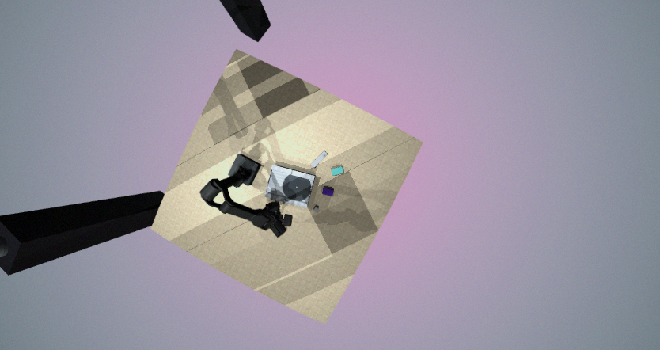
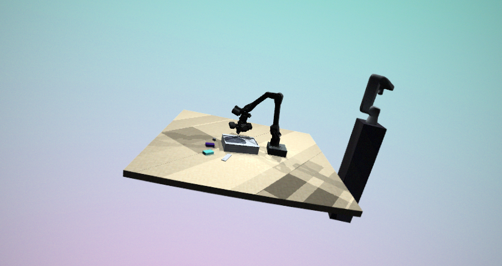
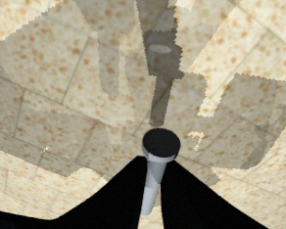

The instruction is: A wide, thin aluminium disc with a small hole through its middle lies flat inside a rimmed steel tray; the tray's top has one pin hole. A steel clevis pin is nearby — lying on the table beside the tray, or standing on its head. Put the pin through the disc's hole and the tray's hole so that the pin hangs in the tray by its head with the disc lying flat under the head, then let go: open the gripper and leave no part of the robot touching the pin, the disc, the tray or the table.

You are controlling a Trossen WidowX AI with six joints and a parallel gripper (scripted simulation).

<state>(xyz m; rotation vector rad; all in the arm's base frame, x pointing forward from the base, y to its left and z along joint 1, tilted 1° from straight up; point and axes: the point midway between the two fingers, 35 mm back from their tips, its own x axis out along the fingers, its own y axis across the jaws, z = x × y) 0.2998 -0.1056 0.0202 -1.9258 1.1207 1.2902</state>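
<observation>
Now: the dark aluminium disc 2 cm behind my gripper tip, 23 cm to the left of it and 2 cm above it. Round my gripper tip: steel clevis pin: 1 cm to the right; small grey piece: 15 cm ahead, 17 cm to the left, 3 cm below; steel tray: 5 cm behind, 21 cm to the left, 1 cm above.
</observation>
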